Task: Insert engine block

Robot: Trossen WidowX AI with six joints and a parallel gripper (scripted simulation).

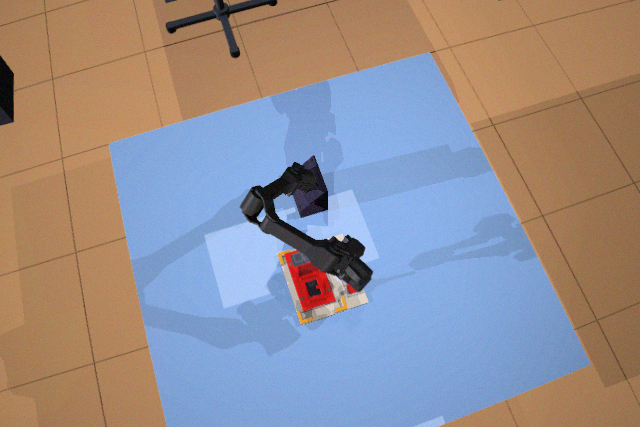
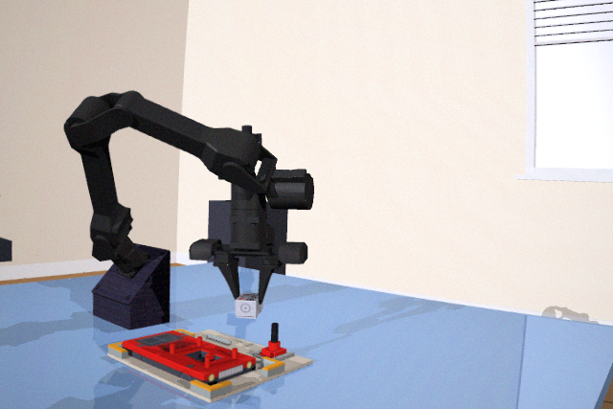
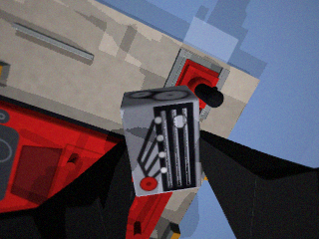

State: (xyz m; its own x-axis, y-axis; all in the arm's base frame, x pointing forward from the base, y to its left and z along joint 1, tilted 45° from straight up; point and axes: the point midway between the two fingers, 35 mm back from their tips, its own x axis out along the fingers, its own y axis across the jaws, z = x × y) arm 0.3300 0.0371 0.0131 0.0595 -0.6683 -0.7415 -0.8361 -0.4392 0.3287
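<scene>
My gripper tip is 30 mm short of the dark peg, 30 mm to the right of it and 60 mm above it. From my gripper tip the other things lie so: grey engine block: 10 mm below.
</scene>
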